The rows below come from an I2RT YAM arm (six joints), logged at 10 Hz.
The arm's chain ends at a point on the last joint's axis. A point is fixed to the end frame.
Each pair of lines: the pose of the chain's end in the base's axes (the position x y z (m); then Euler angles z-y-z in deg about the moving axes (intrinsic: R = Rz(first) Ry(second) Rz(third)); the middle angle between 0 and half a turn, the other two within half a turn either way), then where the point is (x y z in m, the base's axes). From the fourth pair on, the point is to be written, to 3 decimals.
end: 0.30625 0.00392 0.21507 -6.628 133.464 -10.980
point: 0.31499 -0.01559 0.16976
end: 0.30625 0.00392 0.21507 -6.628 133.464 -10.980
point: 0.31499 -0.01559 0.16976
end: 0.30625 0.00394 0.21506 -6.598 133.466 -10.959
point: 0.31499 -0.01555 0.16975
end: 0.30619 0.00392 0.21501 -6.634 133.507 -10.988
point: 0.315 -0.016 0.170
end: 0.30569 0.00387 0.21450 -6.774 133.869 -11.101
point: 0.314 -0.016 0.169
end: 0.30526 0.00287 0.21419 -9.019 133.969 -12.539
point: 0.313 -0.018 0.169
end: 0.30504 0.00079 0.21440 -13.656 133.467 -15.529
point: 0.312 -0.022 0.170
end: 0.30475 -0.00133 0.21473 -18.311 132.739 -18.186
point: 0.311 -0.026 0.171
